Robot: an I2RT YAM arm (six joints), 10 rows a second.
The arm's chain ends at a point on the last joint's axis. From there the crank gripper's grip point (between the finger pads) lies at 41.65 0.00 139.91 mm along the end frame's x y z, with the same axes.
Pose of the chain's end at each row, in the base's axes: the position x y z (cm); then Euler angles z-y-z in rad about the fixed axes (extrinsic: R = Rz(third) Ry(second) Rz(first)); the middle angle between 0 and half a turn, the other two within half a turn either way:
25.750 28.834 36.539 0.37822 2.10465 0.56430
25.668 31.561 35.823 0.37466 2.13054 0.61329
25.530 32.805 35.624 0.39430 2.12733 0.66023
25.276 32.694 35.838 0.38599 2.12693 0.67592
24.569 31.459 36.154 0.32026 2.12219 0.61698
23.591 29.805 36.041 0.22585 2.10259 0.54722
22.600 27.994 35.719 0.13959 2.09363 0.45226
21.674 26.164 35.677 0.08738 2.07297 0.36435
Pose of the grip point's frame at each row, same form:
33.440 35.522 26.088 0.37822 2.10465 0.56430
32.803 38.447 25.110 0.37466 2.13054 0.61329
32.327 40.109 24.968 0.39430 2.12733 0.66023
31.976 40.077 25.175 0.38599 2.12693 0.67592
31.841 38.225 25.457 0.32026 2.12219 0.61698
31.646 35.805 25.448 0.22585 2.10259 0.54722
31.398 32.913 25.159 0.13959 2.09363 0.45226
31.137 30.162 25.306 0.08738 2.07297 0.36435

